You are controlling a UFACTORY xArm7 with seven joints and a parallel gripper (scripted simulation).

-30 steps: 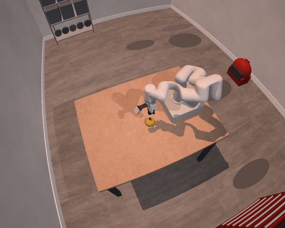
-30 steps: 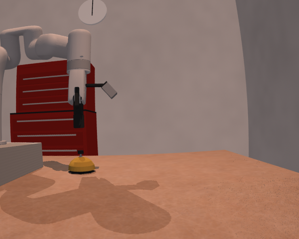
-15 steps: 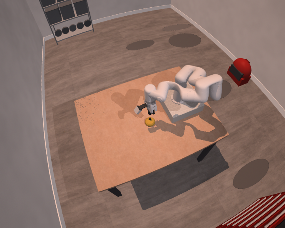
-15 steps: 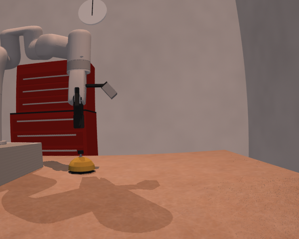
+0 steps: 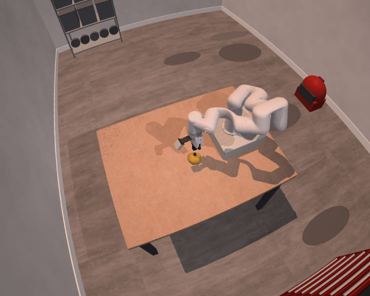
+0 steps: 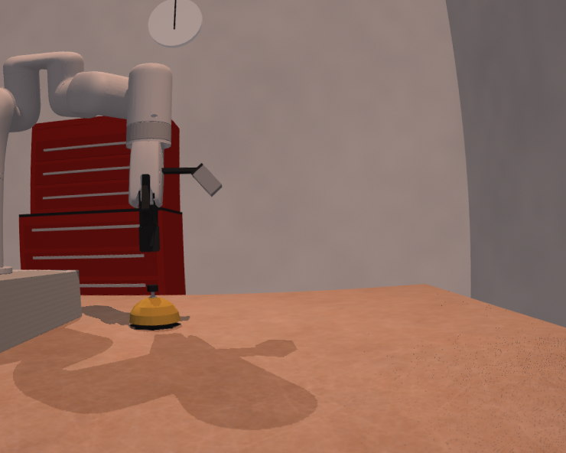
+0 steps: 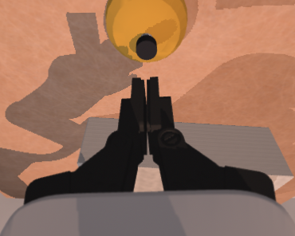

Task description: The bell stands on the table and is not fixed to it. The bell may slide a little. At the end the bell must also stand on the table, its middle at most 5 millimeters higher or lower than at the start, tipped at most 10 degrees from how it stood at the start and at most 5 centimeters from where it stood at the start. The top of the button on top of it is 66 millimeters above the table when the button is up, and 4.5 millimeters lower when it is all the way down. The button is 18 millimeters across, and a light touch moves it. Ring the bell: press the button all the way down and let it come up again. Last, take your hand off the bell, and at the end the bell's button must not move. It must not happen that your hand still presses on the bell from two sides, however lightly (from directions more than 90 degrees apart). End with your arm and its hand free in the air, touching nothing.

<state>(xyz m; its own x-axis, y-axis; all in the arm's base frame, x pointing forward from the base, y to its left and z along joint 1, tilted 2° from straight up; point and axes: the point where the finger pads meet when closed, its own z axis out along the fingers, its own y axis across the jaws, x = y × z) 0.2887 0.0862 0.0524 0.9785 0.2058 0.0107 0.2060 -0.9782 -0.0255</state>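
My hand is 80 mm above the small button. From my hand the other things lie so: yellow bell (100 mm below).
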